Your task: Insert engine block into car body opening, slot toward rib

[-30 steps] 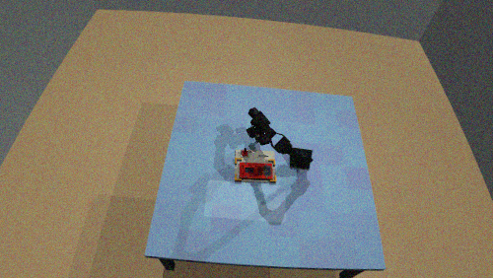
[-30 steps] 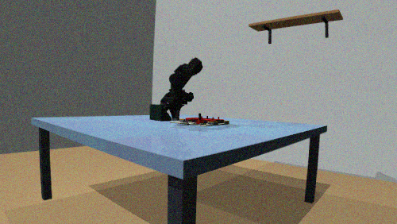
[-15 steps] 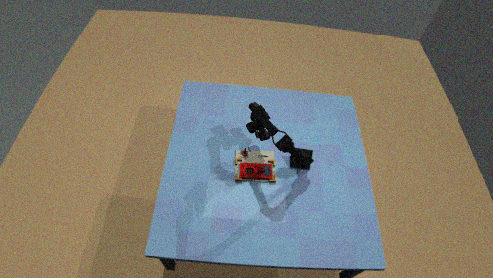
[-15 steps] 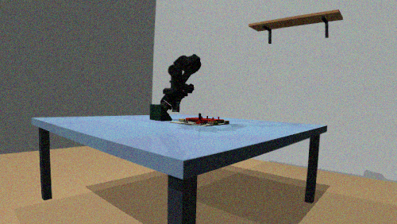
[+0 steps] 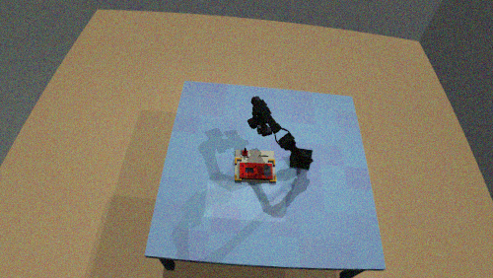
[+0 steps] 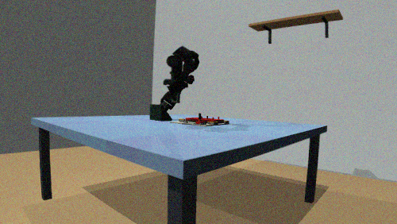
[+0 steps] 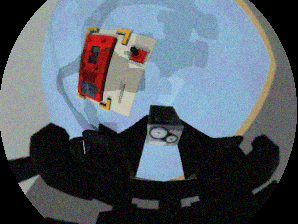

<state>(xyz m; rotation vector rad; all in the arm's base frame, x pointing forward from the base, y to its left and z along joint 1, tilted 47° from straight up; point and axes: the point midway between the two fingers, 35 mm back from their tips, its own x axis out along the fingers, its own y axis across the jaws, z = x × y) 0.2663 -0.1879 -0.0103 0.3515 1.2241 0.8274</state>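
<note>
My gripper tip is now 10 mm below the engine block.
</note>
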